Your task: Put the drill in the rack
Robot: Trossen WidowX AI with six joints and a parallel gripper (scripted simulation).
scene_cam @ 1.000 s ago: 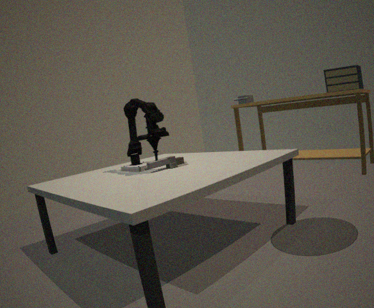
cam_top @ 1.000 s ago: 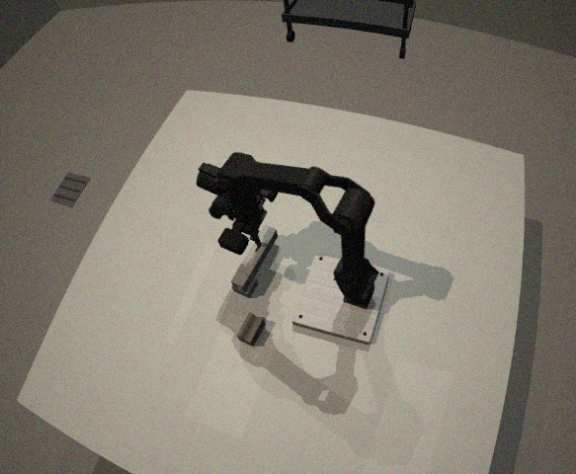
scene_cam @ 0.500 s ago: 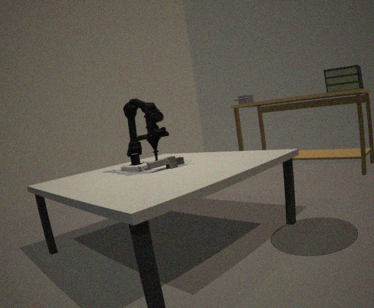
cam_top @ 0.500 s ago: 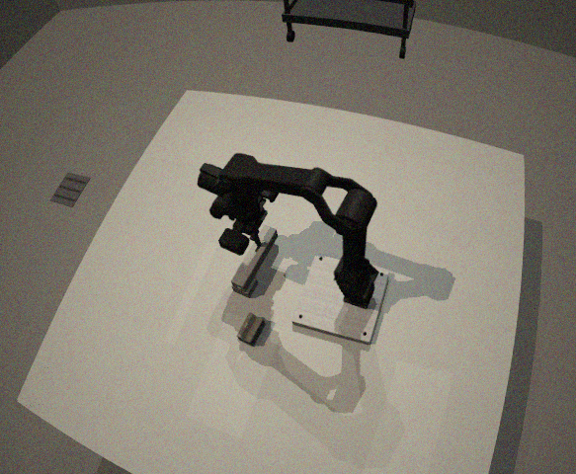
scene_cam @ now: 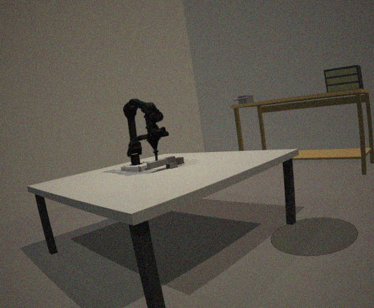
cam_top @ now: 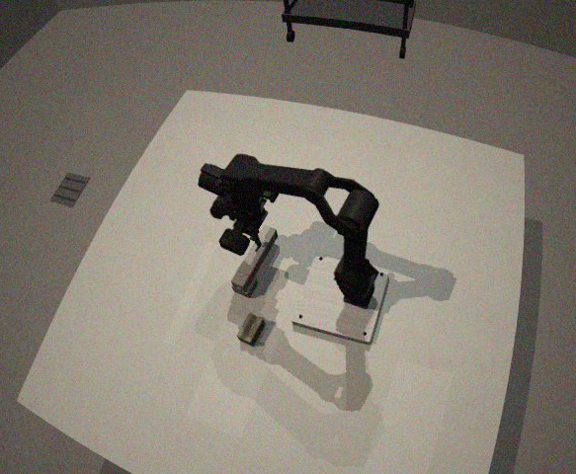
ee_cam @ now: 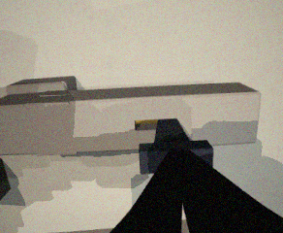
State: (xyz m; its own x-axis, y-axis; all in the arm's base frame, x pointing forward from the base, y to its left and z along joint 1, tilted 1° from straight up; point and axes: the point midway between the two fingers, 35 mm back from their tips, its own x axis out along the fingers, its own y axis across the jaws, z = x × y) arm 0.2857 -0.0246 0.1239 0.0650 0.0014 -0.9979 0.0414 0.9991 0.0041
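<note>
Now: gripper tip 30 mm above the blue key. From my gripper tip the other things lie so: grey fixture block: 40 mm to the left, 80 mm below; rack: 70 mm behind, 210 mm to the left, 100 mm below.
</note>
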